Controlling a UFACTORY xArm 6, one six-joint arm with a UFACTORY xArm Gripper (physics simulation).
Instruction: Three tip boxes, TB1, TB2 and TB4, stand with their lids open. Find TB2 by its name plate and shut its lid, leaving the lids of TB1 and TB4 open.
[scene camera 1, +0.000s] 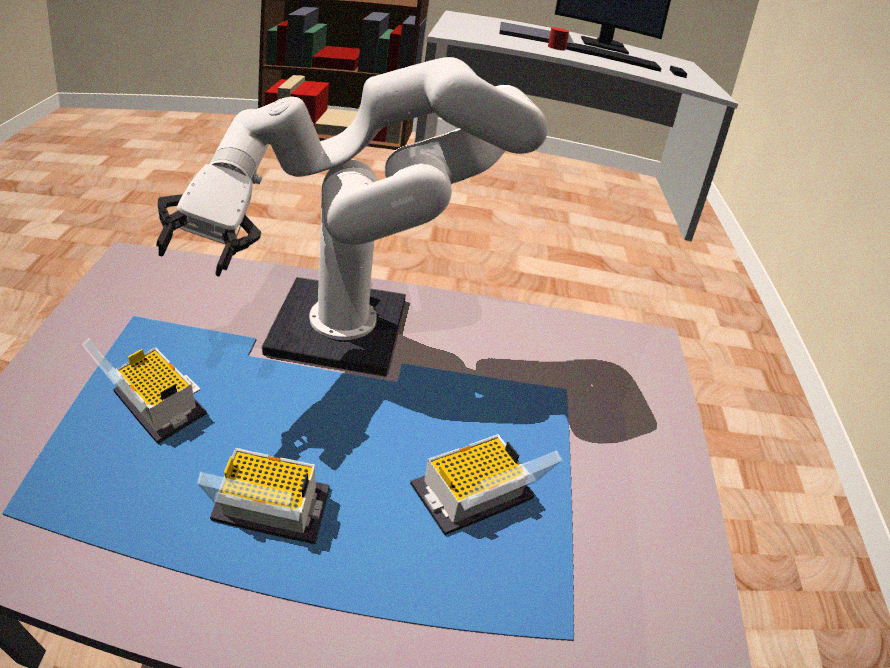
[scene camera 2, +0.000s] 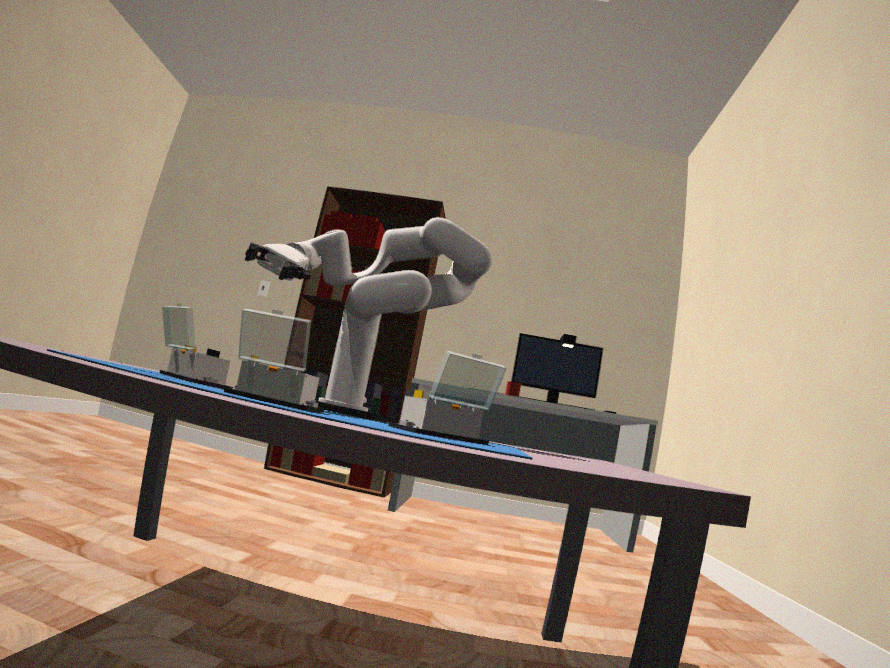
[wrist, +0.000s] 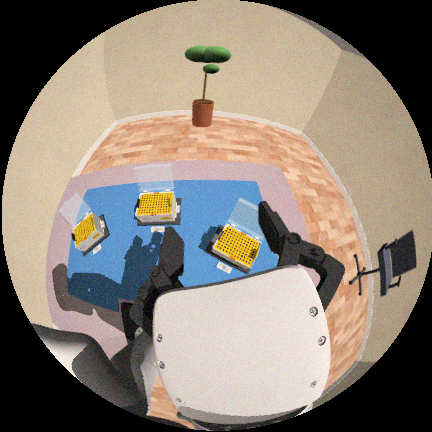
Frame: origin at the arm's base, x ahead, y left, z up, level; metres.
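Seen in the pictures: gripper, fingertip midpoint: (scene camera 1: 189, 261) (scene camera 2: 264, 263) (wrist: 216, 223); arm's base at its link origin: (scene camera 1: 342, 319) (scene camera 2: 343, 406).
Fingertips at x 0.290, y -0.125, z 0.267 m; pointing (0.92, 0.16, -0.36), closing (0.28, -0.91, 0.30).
Pixels of each thing's middle, then the offset from my fingertips to it. Level surfaces: height alone.
- second box at the middle of its body: (scene camera 1: 266, 477) (wrist: 153, 201) dx +0.137, dy +0.184, dz -0.218 m
- third box at the middle of its body: (scene camera 1: 479, 465) (scene camera 2: 444, 401) (wrist: 81, 228) dx -0.003, dy +0.451, dz -0.218 m
- blue mat at its surface level: dz -0.282 m
- pink table top at its surface level: dz -0.285 m
Three white tip boxes with yellow racks stand on the blue mat, their clear lids raised. One box (scene camera 1: 154, 378) (scene camera 2: 209, 367) (wrist: 237, 247) is at the left in scene camera 1 and at the right in the wrist view. A second box (scene camera 1: 267, 483) (scene camera 2: 269, 382) (wrist: 156, 206) is in the middle. The third box (scene camera 1: 476, 470) (scene camera 2: 454, 419) (wrist: 88, 233) is at the right in scene camera 1. Small name plates (wrist: 224, 267) (wrist: 157, 229) (wrist: 97, 248) lie beside the boxes; their print is too small to read, so I cannot tell which is TB2. My gripper (scene camera 1: 189, 261) (scene camera 2: 272, 263) (wrist: 216, 223) is open and empty, high above the table's back left.
The blue mat (scene camera 1: 431, 582) lies on a pink table top (scene camera 1: 647, 575). The arm's black base plate (scene camera 1: 287, 337) is behind the boxes. A bookshelf (scene camera 1: 270, 66) (scene camera 2: 424, 316) and a white desk (scene camera 1: 460, 28) stand behind. A potted plant (wrist: 202, 113) and a chair (wrist: 385, 270) show beyond the table.
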